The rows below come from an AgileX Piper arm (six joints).
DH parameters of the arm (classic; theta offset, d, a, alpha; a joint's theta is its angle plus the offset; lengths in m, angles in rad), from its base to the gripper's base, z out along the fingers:
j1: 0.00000 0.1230 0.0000 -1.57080
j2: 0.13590 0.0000 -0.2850 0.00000
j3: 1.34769 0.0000 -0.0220 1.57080
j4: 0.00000 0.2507 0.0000 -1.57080
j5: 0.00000 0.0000 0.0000 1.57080
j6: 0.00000 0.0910 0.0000 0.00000
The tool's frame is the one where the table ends.
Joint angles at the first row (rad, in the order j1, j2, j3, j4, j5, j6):
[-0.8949, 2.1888, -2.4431, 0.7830, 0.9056, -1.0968]
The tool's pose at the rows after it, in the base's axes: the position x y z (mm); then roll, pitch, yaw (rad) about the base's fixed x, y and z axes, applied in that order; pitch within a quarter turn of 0, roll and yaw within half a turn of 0:
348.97 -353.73 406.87 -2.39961 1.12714 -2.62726
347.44 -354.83 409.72 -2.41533 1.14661 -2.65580
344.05 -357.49 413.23 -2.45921 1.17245 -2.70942
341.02 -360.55 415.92 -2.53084 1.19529 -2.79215
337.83 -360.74 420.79 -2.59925 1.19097 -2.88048
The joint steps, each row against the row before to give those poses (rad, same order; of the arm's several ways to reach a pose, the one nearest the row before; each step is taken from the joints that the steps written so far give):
[0.0025, 0.0000, -0.0008, -0.0084, -0.0089, 0.0183]
[-0.0034, 0.0020, -0.0128, -0.0021, -0.0021, 0.0280]
[-0.0099, 0.0094, -0.0303, 0.0000, 0.0140, 0.0416]
[-0.0092, 0.0161, -0.0422, -0.0097, 0.0208, 0.0562]
[-0.0024, 0.0144, -0.0570, -0.0496, 0.0352, 0.0764]

